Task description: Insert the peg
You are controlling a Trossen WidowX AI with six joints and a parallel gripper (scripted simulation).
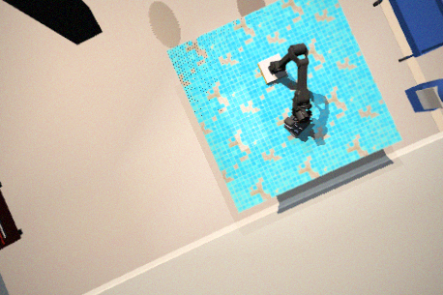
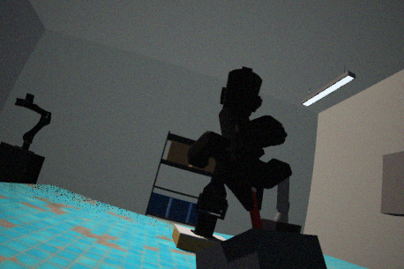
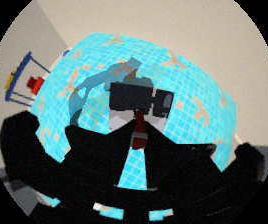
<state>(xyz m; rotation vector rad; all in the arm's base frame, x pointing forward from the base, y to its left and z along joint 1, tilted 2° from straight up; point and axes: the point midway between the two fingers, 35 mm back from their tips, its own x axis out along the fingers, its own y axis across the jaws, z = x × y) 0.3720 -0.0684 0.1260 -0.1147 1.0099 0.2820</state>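
Now: gripper tip 7 cm above the grey sloped panel, 3 cm short of it and 1 cm to the right of it. Also, from my gripper tip: red peg 1 cm behind, 1 cm above.
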